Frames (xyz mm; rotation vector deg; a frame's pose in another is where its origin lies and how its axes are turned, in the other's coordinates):
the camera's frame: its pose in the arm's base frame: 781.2 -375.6 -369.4 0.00 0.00 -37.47
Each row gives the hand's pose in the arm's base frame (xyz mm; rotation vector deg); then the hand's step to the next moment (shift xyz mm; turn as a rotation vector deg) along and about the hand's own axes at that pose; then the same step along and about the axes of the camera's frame.
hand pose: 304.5 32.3 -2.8 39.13 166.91 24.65
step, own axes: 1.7 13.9 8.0 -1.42 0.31 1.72
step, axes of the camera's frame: -4.4 15.1 -3.5 1.32 1.07 -1.47
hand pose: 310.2 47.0 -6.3 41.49 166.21 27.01
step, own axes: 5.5 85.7 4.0 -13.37 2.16 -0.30
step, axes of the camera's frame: -19.3 80.3 23.9 12.85 4.03 1.46
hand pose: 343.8 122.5 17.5 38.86 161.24 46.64
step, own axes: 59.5 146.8 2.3 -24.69 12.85 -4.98
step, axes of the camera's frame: -81.2 112.6 76.3 22.78 12.47 11.18
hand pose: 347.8 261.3 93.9 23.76 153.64 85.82
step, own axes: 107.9 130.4 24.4 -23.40 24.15 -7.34
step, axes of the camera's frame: -125.8 45.1 106.8 20.96 16.09 22.06
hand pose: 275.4 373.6 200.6 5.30 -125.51 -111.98
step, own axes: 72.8 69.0 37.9 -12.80 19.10 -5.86
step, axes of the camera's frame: -77.0 -18.5 72.3 12.82 8.48 18.08
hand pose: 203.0 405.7 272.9 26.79 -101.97 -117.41
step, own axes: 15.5 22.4 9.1 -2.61 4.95 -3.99
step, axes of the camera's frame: -11.5 -11.9 23.5 5.30 0.59 4.34
